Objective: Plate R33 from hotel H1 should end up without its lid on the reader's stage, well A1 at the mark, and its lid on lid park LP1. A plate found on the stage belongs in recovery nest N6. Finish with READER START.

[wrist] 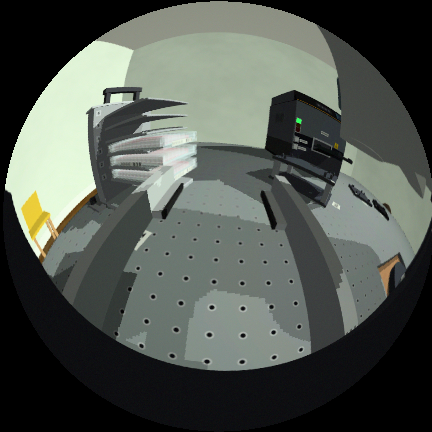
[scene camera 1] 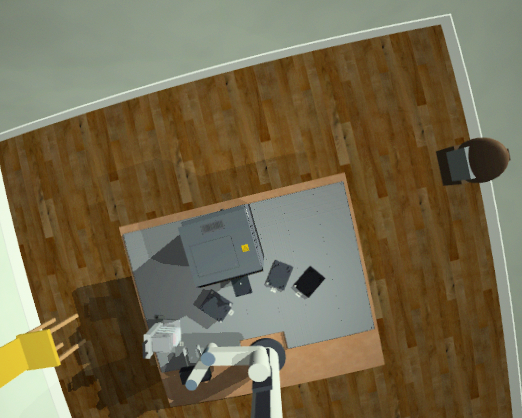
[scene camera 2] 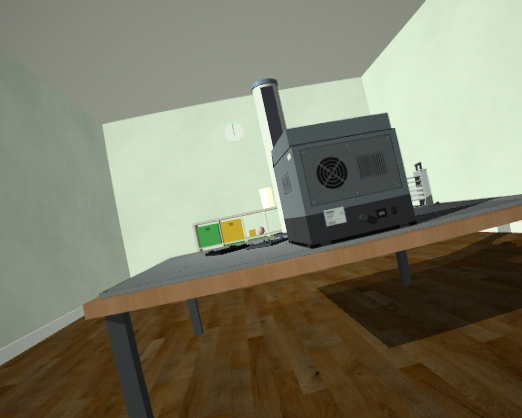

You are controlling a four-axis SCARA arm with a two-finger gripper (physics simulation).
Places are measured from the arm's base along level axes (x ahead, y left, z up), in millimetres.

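Pixels of known places: gripper, fingertip midpoint: [wrist: 222, 178] [scene camera 1: 190, 346].
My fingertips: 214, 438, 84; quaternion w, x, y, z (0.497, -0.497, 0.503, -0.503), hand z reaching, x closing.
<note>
Ahead of a thing's pixels: the offset from my fingertips to its top centre, as dx, dy, dz.
Hotel H1 [scene camera 1: 162, 341] [wrist: 95, 160] stands at the table's left end. In the wrist view its lower levels hold a top plate @(+96, +119, +34) [wrist: 150, 141], a middle plate @(+96, +119, +11) [wrist: 150, 156] and a bottom plate @(+97, +118, -12) [wrist: 152, 169]; which is R33 cannot be read. My gripper [wrist: 222, 178] is shut to its narrow position and empty, with a gap between its fingers, low over the table in front of the hotel and to its right. The reader @(+608, -408, +277) [scene camera 1: 220, 252] [scene camera 2: 350, 175] [wrist: 305, 127] shows a green light. Its dark stage @(+365, -418, +60) [scene camera 1: 242, 285] sticks out in front; no plate can be made out on it.
A raised dark stand [scene camera 1: 216, 306] is near the reader's front. A grey nest @(+305, -645, -52) [scene camera 1: 278, 276] and a black nest @(+220, -817, -53) [scene camera 1: 309, 282] lie farther right. Their labels cannot be read. The arm's column base [scene camera 1: 278, 352] is at the table's front edge. A yellow chair [scene camera 1: 40, 350] [wrist: 34, 215] stands beyond the left edge.
</note>
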